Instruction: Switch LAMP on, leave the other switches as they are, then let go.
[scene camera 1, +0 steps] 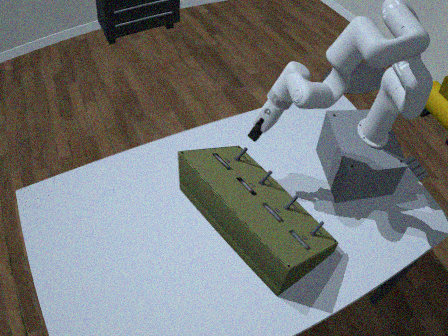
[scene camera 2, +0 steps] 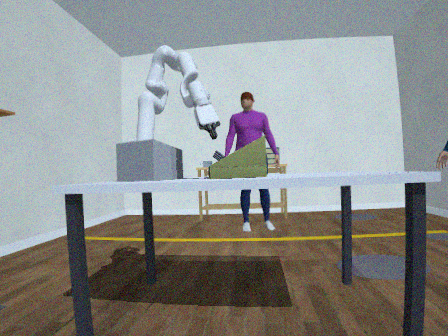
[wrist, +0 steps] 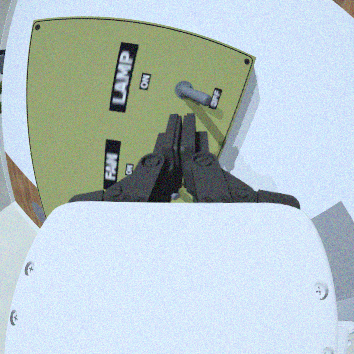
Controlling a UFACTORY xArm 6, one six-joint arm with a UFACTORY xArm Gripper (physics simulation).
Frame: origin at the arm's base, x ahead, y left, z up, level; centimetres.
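Seen in the pictures: gripper, fingertip midpoint: (scene camera 1: pixel 252 138) (scene camera 2: pixel 215 138) (wrist: pixel 184 132); arm's base at its link origin: (scene camera 1: pixel 372 133) (scene camera 2: pixel 144 146).
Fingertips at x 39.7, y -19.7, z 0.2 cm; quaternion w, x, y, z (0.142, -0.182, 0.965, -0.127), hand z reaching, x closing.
Offsets run from my fingertips to a thing's top centre. "pt": to the spot under its first point.
The olive sloped switch box (scene camera 1: pixel 225 186) (scene camera 2: pixel 249 161) (wrist: pixel 75 75) stands on the white table. The LAMP lever {dy -1.7, dx +1.9, dz -5.7 cm} (scene camera 1: pixel 241 154) (wrist: pixel 195 94) is at the box's far end in scene camera 1; in the wrist view it leans toward its OFF label {pt dy -1.8, dx +0.1, dz -11.3 cm} (wrist: pixel 215 98), away from the ON label {pt dy -1.3, dx +7.7, dz -7.4 cm} (wrist: pixel 145 81). The LAMP nameplate {pt dy -1.2, dx +9.9, dz -6.2 cm} (wrist: pixel 123 77) shows beyond ON. My gripper (scene camera 1: pixel 254 138) (scene camera 2: pixel 214 136) (wrist: pixel 184 132) is shut and empty, above the box near the LAMP lever and apart from it. Three other levers (scene camera 1: pixel 266 177) (scene camera 1: pixel 291 202) (scene camera 1: pixel 317 228) lean the same way as LAMP's.
The FAN nameplate {pt dy +10.1, dx +9.3, dz -6.2 cm} (wrist: pixel 111 162) lies beside LAMP's; the FAN lever is mostly hidden by the gripper in the wrist view. The grey base block (scene camera 1: pixel 370 172) (scene camera 2: pixel 135 161) carries the arm. A person in purple (scene camera 2: pixel 248 125) stands behind the white table (scene camera 1: pixel 115 225) (scene camera 2: pixel 310 181).
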